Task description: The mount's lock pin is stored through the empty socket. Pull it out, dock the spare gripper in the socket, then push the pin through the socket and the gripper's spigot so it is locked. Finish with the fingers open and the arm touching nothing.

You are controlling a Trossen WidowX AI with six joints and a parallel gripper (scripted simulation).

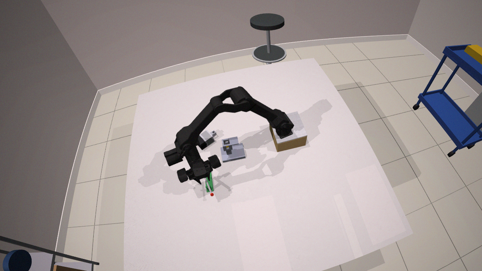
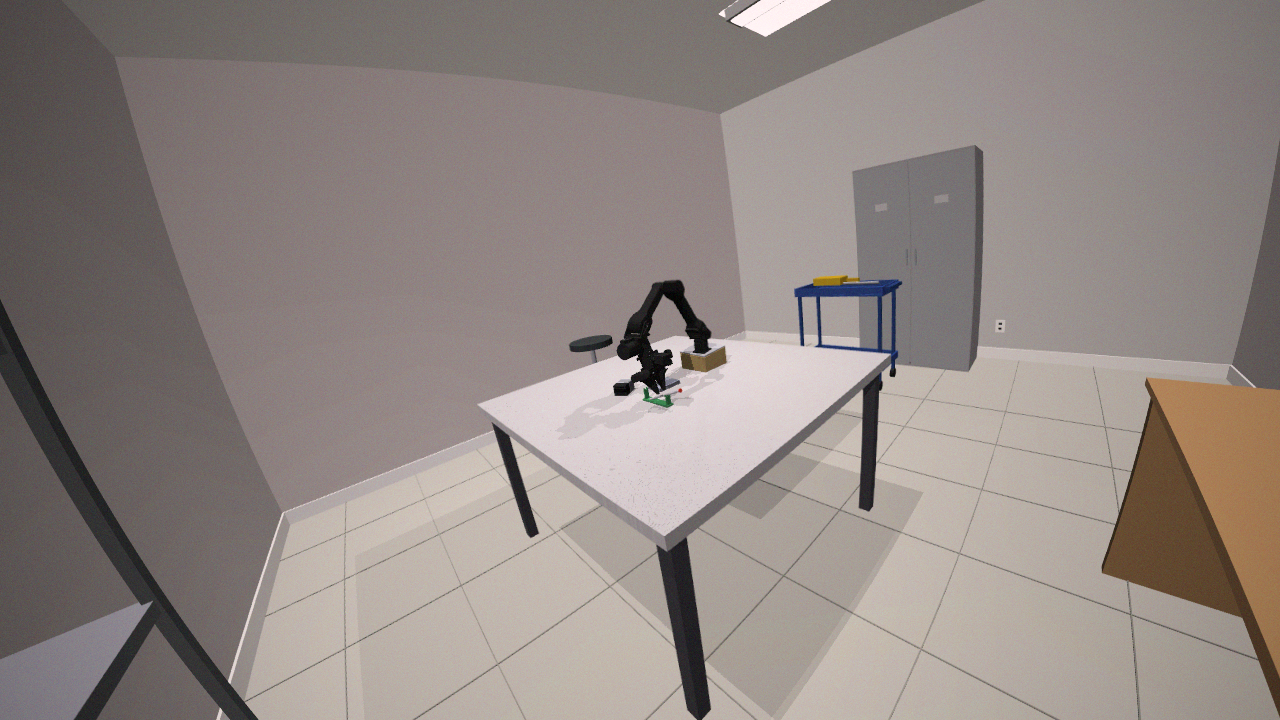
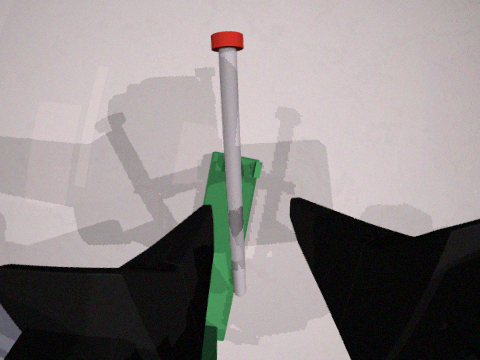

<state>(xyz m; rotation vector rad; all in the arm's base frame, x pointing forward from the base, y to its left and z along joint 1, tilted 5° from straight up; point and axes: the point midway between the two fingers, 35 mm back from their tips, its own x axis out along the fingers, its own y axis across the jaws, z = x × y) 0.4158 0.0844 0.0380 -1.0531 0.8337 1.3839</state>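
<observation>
Right now the green pin rest is 40 mm to the right of my gripper tip, 30 mm below it and 20 mm behind it. Round my gripper tip: spare gripper: 250 mm to the right, 70 mm behind, 30 mm below; then grey mount: 160 mm behind, 130 mm to the right.
</observation>
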